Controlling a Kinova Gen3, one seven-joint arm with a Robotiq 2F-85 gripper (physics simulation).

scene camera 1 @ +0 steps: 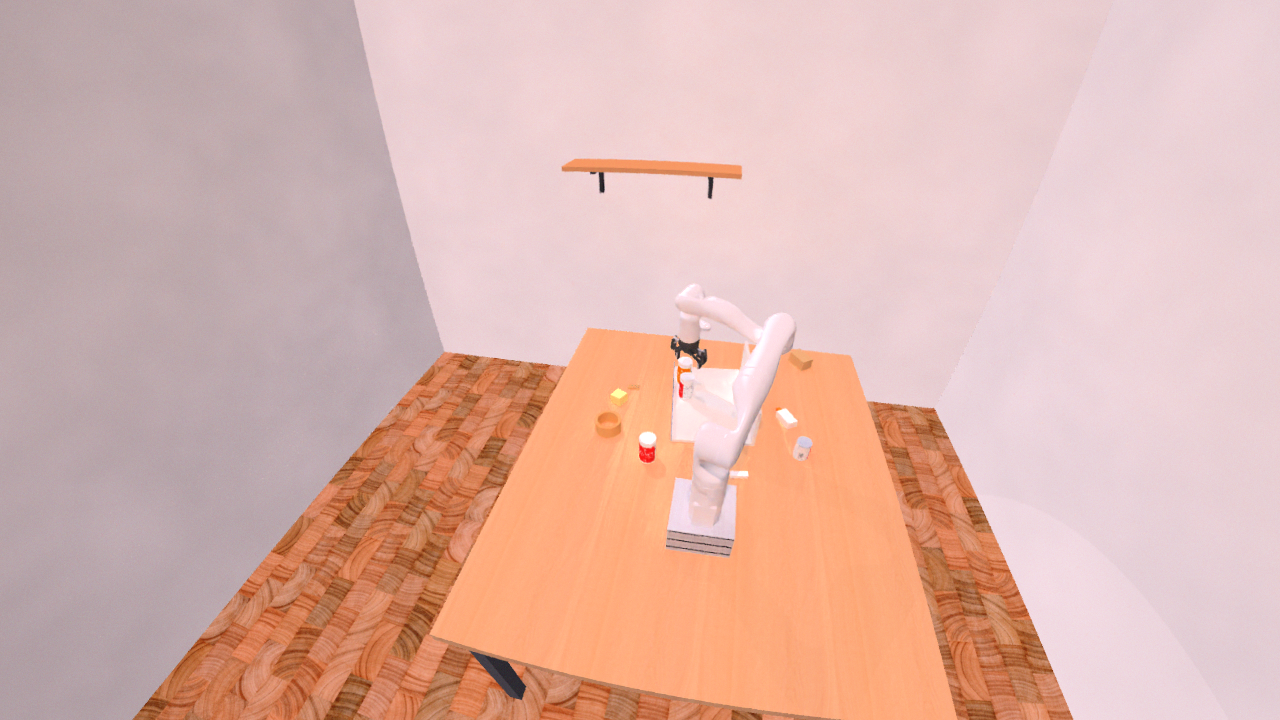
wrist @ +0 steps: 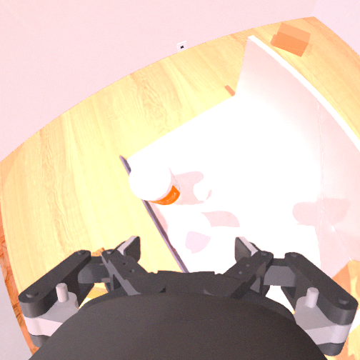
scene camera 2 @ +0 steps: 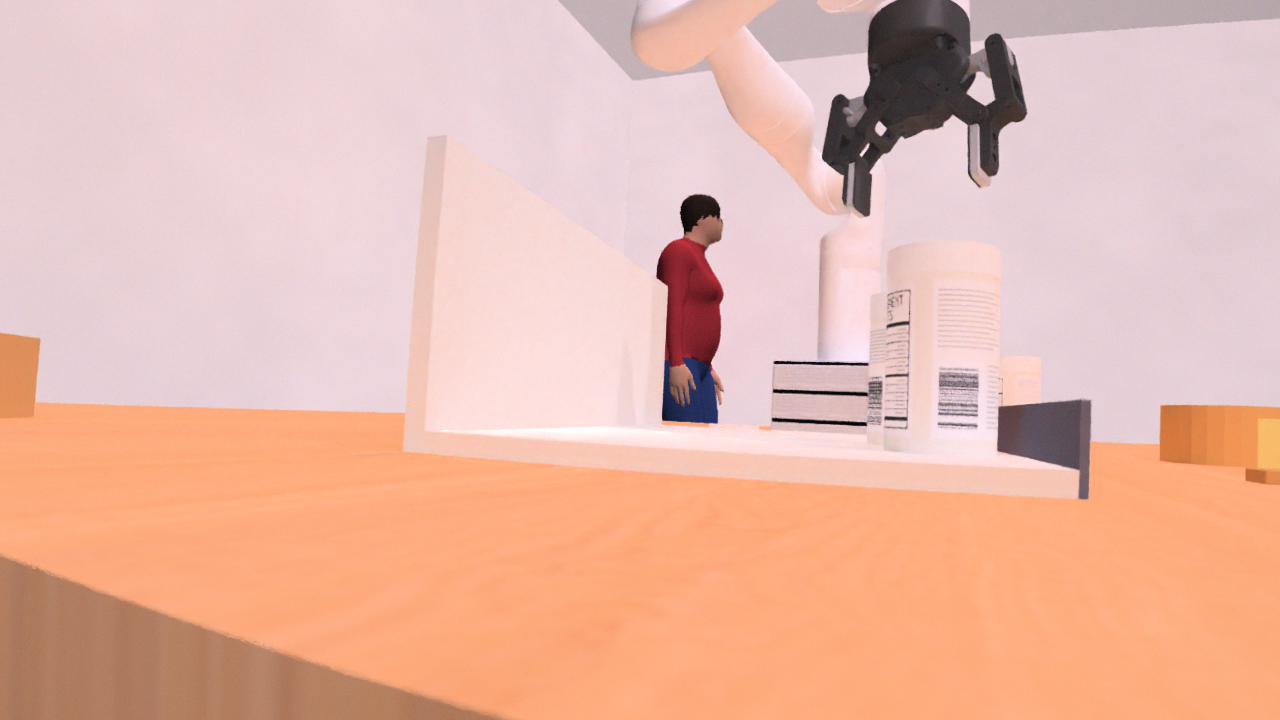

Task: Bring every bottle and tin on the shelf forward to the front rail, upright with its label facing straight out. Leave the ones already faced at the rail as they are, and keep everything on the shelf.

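Seen in the pictures: gripper, fingertip midpoint: [scene camera 1: 688, 363] [scene camera 2: 915, 198]; arm's base, link origin: [scene camera 1: 704, 513] [scene camera 2: 847, 366].
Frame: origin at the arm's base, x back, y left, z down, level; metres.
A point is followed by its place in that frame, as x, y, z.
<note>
The white shelf [scene camera 1: 689, 431] @(-0.402, 0.102, 0.094) [scene camera 2: 528, 304] @(-0.724, -0.072, 0.015) [wrist: 270, 150] has a dark front rail [scene camera 2: 1042, 434] @(-0.724, 0.220, 0.081) [wrist: 156, 220]. A large white-capped bottle with an orange label [scene camera 1: 684, 372] [scene camera 2: 944, 349] [wrist: 169, 196] stands upright close behind the rail near one end. Part of its orange label shows in the wrist view; printed small text and a barcode show in scene camera 2. A smaller white bottle with a red label [scene camera 1: 681, 391] @(-0.574, 0.164, 0.055) [scene camera 2: 876, 367] @(-0.617, 0.127, 0.044) stands upright beside it, partly hidden in scene camera 2 and washed out by glare in the wrist view. My gripper [scene camera 2: 920, 197] @(-0.589, 0.148, -0.075) [wrist: 186, 247] is open and empty, above the bottles.
A red tin with a white lid [scene camera 1: 647, 447] @(-0.224, 0.218, 0.020) and a pale tin [scene camera 1: 802, 449] @(-0.359, -0.299, 0.047) stand on the table off the shelf. A wooden bowl [scene camera 1: 608, 424] @(-0.317, 0.376, 0.053) [scene camera 2: 1199, 434] @(-0.392, 0.371, 0.080), yellow cube [scene camera 1: 618, 396] @(-0.497, 0.401, 0.068), white piece [scene camera 1: 786, 417] @(-0.544, -0.251, 0.077) and brown block [scene camera 1: 801, 360] @(-0.912, -0.322, 0.056) [wrist: 292, 40] lie around the shelf.
</note>
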